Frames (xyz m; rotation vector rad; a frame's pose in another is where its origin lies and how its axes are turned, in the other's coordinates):
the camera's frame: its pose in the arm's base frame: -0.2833 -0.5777 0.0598 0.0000 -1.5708 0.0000
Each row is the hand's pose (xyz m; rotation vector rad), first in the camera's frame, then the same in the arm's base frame.
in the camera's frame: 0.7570 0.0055 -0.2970 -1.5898 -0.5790 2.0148
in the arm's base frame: 0.0137 -0.5722 0.8168 -2.8935 -1.0160 0.3412
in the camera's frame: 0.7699 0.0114 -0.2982 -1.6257 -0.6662 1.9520
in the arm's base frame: 0.0149 -0.5663 0.8297 -2.9138 -1.1063 0.2657
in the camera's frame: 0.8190 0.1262 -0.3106 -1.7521 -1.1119 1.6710
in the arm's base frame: 0.0273 -0.4515 0.8788 2.5801 1.3267 0.0611
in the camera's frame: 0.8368 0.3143 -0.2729 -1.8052 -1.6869 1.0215
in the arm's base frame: -0.0104 -0.2634 0.8966 1.9598 1.6114 0.5434
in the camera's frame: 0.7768 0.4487 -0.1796 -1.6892 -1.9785 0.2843
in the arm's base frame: -0.1037 -0.1290 0.8366 1.3450 1.8273 0.9575
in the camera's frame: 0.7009 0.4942 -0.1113 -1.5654 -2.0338 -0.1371
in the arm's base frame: -0.1720 -0.0835 0.7607 0.9825 1.9184 1.1711
